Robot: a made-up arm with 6 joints.
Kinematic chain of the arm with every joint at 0, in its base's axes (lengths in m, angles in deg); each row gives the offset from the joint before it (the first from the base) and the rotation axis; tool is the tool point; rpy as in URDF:
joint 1: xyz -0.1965 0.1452 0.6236 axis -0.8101 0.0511 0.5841
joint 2: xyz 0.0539 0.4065 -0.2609 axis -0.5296 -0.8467 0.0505
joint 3: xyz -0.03 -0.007 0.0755 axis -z
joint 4: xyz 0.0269 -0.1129 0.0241 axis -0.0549 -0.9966 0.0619
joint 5: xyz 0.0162 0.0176 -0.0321 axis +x
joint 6: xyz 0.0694 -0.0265 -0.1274 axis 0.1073 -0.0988 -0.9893
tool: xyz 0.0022 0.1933 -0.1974 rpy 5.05 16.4 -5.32
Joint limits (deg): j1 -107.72..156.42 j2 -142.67..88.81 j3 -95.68..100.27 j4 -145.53..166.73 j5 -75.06..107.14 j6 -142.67..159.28
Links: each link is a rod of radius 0.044 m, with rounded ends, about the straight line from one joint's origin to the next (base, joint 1, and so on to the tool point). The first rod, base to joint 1, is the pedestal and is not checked.
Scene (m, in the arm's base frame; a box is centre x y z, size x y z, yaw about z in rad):
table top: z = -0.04
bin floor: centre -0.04 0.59 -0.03 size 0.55 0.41 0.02 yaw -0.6
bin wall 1: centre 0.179 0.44 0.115 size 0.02 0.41 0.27 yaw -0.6
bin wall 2: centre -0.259 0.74 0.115 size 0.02 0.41 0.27 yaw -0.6
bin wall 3: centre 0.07 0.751 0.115 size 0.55 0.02 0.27 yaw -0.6
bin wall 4: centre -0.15 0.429 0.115 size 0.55 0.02 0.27 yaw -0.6
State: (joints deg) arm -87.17 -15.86 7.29 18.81 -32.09 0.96
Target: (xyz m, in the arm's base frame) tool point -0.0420 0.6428 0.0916
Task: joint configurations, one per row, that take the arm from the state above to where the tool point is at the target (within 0.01 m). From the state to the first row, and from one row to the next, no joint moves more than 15 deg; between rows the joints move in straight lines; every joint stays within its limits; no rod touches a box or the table.
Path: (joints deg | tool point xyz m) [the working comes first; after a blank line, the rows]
Joints at the target: -14.81 -46.35 -4.09 17.23 -36.66 11.17
Straight joint move there: touches bin wall 3.

1: -72.97 -25.47 11.86 12.89 -46.38 -3.40 | 0.1745 0.6209 0.4687
2: -58.77 -35.07 16.42 6.97 -60.67 -7.75 | -0.0419 0.6428 0.3795
3: -44.12 -38.83 9.58 10.39 -52.67 -1.45 | -0.0305 0.6479 0.2714
4: -29.46 -42.59 2.75 13.81 -44.66 4.86 | -0.0289 0.6479 0.1762
5: -14.81 -46.35 -4.09 17.23 -36.66 11.17 | -0.0420 0.6428 0.0916

